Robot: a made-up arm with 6 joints. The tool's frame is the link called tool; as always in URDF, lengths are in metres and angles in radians.
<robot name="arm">
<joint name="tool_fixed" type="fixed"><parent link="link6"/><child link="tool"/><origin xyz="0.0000 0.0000 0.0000" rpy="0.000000 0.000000 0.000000"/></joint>
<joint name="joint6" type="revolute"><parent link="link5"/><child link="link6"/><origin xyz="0.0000 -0.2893 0.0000" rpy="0.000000 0.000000 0.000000"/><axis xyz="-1 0 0"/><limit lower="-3.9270" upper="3.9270" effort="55" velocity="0.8"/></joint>
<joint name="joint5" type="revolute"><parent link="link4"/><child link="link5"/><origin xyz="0.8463 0.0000 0.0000" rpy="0.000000 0.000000 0.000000"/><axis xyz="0 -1 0"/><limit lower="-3.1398" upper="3.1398" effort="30" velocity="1.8"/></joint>
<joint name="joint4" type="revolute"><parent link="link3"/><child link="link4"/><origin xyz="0.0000 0.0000 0.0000" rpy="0.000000 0.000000 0.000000"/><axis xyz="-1 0 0"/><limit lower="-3.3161" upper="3.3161" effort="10" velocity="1.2"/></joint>
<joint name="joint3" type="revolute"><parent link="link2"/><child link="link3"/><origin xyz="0.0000 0.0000 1.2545" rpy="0.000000 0.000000 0.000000"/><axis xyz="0 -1 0"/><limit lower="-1.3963" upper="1.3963" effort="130" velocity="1.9"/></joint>
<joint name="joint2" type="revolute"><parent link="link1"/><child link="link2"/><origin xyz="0.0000 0.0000 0.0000" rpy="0.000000 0.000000 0.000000"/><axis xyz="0 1 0"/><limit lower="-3.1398" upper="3.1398" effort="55" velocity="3.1"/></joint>
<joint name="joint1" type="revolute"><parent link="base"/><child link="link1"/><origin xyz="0.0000 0.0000 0.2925" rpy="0.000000 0.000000 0.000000"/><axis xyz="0 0 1"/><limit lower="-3.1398" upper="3.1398" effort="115" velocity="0.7"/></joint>
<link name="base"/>
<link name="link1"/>
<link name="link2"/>
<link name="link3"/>
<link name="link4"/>
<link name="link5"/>
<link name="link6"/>
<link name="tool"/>
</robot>
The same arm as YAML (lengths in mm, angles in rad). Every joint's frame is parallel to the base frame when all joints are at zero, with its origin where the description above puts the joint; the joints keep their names.
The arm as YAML. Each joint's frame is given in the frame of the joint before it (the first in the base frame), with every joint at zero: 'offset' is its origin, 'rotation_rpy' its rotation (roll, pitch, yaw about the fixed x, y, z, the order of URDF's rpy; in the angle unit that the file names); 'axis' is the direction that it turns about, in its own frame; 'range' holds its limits. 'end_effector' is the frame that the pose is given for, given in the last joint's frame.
length_unit: mm
angle_unit: rad
chain:
  - id: joint1
    offset: [0.0, 0.0, 292.5]
    rotation_rpy: [0.0, 0.0, 0.0]
    axis: [0.0, 0.0, 1.0]
    range: [-3.1398, 3.1398]
  - id: joint2
    offset: [0.0, 0.0, 0.0]
    rotation_rpy: [0.0, 0.0, 0.0]
    axis: [0.0, 1.0, 0.0]
    range: [-3.1398, 3.1398]
  - id: joint3
    offset: [0.0, 0.0, 1254.5]
    rotation_rpy: [0.0, 0.0, 0.0]
    axis: [0.0, -1.0, 0.0]
    range: [-1.3963, 1.3963]
  - id: joint4
    offset: [0.0, 0.0, 0.0]
    rotation_rpy: [0.0, 0.0, 0.0]
    axis: [-1.0, 0.0, 0.0]
    range: [-3.3161, 3.3161]
  - id: joint5
    offset: [846.3, 0.0, 0.0]
    rotation_rpy: [0.0, 0.0, 0.0]
    axis: [0.0, -1.0, 0.0]
    range: [-3.1398, 3.1398]
  - id: joint6
    offset: [0.0, -289.3, 0.0]
    rotation_rpy: [0.0, 0.0, 0.0]
    axis: [-1.0, 0.0, 0.0]
    range: [-3.927, 3.927]
end_effector:
  offset: [0.0, 0.0, 0.0]
  rotation_rpy: [0.0, 0.0, 0.0]

